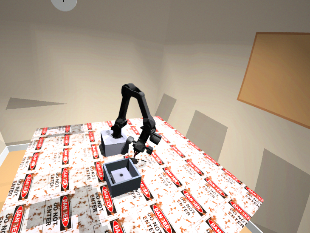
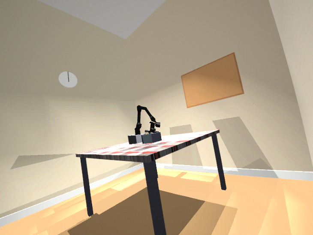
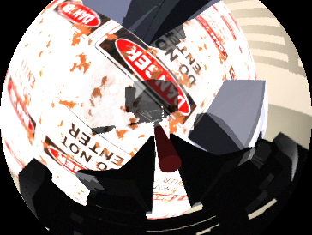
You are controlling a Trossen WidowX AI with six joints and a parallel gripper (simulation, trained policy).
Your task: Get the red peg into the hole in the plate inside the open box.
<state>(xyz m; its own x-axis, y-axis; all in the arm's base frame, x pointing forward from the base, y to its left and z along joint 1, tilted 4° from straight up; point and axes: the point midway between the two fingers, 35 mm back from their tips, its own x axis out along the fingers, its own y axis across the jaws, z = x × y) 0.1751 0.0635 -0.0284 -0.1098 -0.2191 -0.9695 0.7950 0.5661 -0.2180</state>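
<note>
The grey box lies 130 mm ahead of my gripper tip and 190 mm to the right of it. Round my gripper tip: red peg: 10 mm above.
</note>
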